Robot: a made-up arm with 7 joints. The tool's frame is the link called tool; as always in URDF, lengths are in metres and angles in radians. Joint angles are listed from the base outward.
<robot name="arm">
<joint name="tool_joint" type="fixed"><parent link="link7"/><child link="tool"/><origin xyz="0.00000 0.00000 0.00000" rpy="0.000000 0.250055 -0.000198"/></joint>
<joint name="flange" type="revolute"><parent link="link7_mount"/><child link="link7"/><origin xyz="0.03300 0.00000 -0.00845"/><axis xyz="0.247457 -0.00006 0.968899"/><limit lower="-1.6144" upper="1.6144"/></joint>
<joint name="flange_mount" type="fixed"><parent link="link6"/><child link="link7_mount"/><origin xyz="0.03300 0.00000 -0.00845"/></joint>
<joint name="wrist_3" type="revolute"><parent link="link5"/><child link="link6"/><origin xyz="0.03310 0.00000 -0.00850"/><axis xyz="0.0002 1 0.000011"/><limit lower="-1.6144" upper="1.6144"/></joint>
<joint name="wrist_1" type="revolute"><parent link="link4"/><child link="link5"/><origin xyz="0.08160 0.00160 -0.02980"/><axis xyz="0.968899 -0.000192 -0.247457"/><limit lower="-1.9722" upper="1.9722"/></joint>
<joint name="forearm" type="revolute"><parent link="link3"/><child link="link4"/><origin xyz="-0.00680 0.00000 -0.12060"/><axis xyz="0.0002 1 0.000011"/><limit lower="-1.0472" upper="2.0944"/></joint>
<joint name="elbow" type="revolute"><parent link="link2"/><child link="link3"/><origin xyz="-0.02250 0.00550 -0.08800"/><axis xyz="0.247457 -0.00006 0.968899"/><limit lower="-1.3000" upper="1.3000"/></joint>
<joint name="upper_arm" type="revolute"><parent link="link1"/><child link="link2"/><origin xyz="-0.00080 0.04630 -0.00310"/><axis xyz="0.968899 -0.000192 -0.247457"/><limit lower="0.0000" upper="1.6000"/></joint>
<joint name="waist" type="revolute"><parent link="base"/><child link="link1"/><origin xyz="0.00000 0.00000 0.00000"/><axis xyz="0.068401 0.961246 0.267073"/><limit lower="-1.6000" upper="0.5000"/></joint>
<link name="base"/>
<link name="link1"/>
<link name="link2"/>
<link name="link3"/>
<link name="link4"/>
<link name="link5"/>
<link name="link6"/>
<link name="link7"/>
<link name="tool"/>
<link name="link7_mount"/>
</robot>
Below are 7 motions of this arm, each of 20 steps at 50 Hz.
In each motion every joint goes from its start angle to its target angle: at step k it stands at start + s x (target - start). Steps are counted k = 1, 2, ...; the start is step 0. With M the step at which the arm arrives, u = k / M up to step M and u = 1 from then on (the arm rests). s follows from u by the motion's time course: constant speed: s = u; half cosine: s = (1 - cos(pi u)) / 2; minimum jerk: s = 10 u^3 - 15 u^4 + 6 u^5.
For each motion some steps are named. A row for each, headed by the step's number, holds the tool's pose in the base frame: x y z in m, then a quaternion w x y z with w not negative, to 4 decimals.
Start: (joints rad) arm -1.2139 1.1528 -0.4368 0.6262 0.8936 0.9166 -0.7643
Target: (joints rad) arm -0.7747 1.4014 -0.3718 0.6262 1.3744 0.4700 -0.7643
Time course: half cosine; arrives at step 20
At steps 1, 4, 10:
1: 0.2950 0.2741 0.0518 0.6254 0.5732 0.4410 0.2930
4: 0.2913 0.2792 0.0483 0.5951 0.5979 0.4499 0.2932
10: 0.2744 0.2992 0.0331 0.4426 0.6993 0.4909 0.2722

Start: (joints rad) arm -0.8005 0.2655 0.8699 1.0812 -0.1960 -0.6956 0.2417
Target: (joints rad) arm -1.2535 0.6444 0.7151 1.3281 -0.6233 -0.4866 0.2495
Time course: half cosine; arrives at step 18
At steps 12, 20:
12: 0.3274 0.2436 -0.1129 0.8073 -0.3067 -0.1776 0.4720
20: 0.3350 0.2569 -0.0743 0.7867 -0.3563 -0.1968 0.4642

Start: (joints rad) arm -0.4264 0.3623 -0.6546 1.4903 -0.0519 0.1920 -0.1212
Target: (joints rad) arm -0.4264 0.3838 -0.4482 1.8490 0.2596 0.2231 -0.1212
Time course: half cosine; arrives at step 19
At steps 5, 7, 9, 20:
5: 0.0865 0.1810 -0.3682 0.6106 0.3415 0.7064 -0.1076
7: 0.0793 0.1882 -0.3658 0.5893 0.3481 0.7223 -0.0991
9: 0.0705 0.1957 -0.3627 0.5638 0.3540 0.7407 -0.0907
20: 0.0380 0.2149 -0.3496 0.4716 0.3607 0.8012 -0.0748

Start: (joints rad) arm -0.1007 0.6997 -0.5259 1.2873 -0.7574 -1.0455 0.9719
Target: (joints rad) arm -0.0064 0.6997 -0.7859 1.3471 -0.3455 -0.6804 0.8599
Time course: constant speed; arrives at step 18
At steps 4, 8, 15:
4: 0.0579 0.2567 -0.3009 0.8068 0.3465 0.1070 0.4663
8: 0.0426 0.2530 -0.3110 0.8114 0.3962 0.1677 0.3955
15: 0.0121 0.2489 -0.3243 0.7946 0.4777 0.2656 0.2642

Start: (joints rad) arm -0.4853 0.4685 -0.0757 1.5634 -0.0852 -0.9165 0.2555
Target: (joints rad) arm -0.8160 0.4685 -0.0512 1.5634 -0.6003 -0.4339 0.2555
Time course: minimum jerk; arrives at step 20
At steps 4, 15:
4: 0.1733 0.1996 -0.3071 0.9417 0.2355 0.1644 0.1752
15: 0.2499 0.2013 -0.2721 0.9129 0.0488 0.2046 0.3498

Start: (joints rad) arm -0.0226 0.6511 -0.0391 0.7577 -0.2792 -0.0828 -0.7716
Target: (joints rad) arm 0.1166 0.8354 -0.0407 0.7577 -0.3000 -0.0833 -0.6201
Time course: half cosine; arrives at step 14
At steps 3, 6, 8, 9, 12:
3: 0.0891 0.2602 -0.2992 0.8625 0.0443 0.4570 -0.2130
6: 0.0782 0.2752 -0.2906 0.8571 0.0716 0.4758 -0.1840
8: 0.0699 0.2867 -0.2831 0.8515 0.0940 0.4898 -0.1617
9: 0.0662 0.2919 -0.2793 0.8485 0.1049 0.4962 -0.1514
12: 0.0583 0.3032 -0.2704 0.8408 0.1293 0.5095 -0.1291

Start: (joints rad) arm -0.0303 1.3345 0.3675 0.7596 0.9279 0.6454 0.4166
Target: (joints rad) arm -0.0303 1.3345 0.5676 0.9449 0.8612 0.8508 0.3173
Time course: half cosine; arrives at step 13
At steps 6, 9, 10, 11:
6: 0.0827 0.4177 -0.0216 0.1728 0.7475 0.3888 0.5102
9: 0.0638 0.4221 -0.0185 0.1639 0.6875 0.4418 0.5525
10: 0.0588 0.4230 -0.0180 0.1618 0.6707 0.4552 0.5628
11: 0.0550 0.4235 -0.0178 0.1603 0.6577 0.4653 0.5703

